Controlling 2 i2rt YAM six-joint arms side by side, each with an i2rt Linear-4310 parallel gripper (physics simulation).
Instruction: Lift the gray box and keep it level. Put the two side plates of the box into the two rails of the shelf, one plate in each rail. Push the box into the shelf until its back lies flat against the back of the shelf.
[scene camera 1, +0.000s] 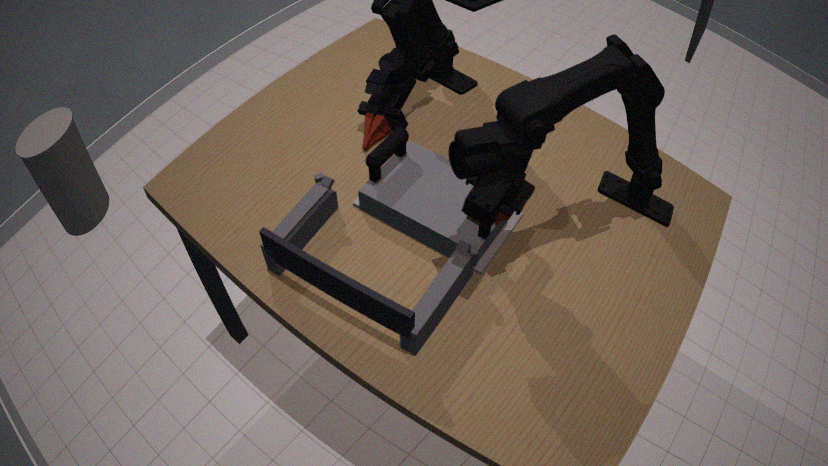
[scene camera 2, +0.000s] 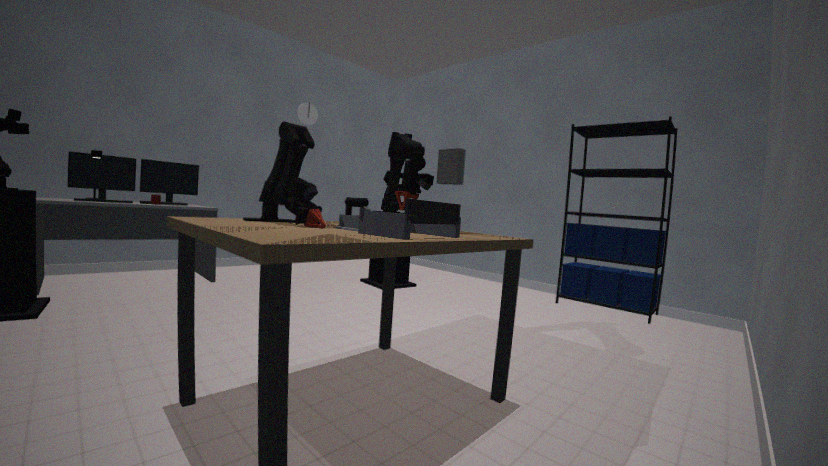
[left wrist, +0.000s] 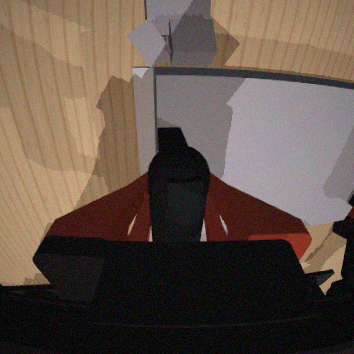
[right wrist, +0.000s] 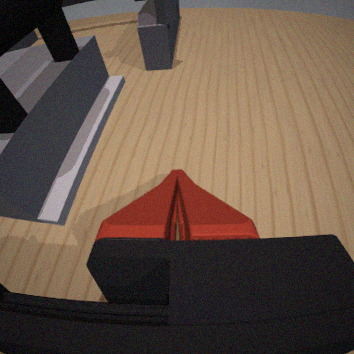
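The gray box is low over the table and looks roughly level; I cannot tell whether it touches. My left gripper is shut on the box's right handle. My right gripper is shut and empty, beside the left handle. The shelf stands in front of the box. The right side plate ends close to the right rail. The left side plate is apart from the left rail.
The wooden table carries both arms and the shelf. A gray cylinder stands on the floor beyond the table's left side. A black rack with blue bins and a desk with monitors stand farther off.
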